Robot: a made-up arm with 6 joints.
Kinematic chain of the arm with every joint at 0, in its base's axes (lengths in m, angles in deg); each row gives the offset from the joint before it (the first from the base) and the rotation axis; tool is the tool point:
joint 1: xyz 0 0 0.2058 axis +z
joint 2: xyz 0 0.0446 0 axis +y
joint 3: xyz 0 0 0.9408 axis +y
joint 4: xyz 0 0 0.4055 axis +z
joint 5: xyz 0 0 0 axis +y
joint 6: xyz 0 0 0.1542 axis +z
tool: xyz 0 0 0
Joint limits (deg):
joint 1: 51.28..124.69
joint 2: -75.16..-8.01
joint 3: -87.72..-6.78
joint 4: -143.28..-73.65
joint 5: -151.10..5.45
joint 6: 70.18..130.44
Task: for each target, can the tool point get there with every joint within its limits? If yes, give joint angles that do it. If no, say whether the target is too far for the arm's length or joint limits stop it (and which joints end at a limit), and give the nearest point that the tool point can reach.
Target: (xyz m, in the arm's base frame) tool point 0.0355 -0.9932 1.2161
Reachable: yes | joints 97.73 -30.66 -41.10 -120.33 -23.85 115.40
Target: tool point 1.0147 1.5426 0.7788
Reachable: no: too far | nearest point -0.1638 -0.0190 1.4593 | short by 2.071 m
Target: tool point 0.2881 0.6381 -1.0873
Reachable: no: joint limits stop it (at a limit: joint 1, joint 2, joint 3, joint 4, joint 5) | nearest point 0.5754 -0.8942 -0.0909 | short by 1.850 m
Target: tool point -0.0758 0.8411 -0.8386
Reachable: no: joint limits stop it (at a limit: joint 1, joint 2, joint 3, joint 4) | nearest point -0.7721 -0.6695 -0.0032 | short by 1.861 m
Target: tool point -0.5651 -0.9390 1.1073
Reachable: yes | joints 63.24 -36.26 -38.64 -87.30 -13.99 82.41
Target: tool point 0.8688 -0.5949 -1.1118
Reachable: no: too far | nearest point 0.5780 -0.8945 -0.0904 | short by 1.103 m
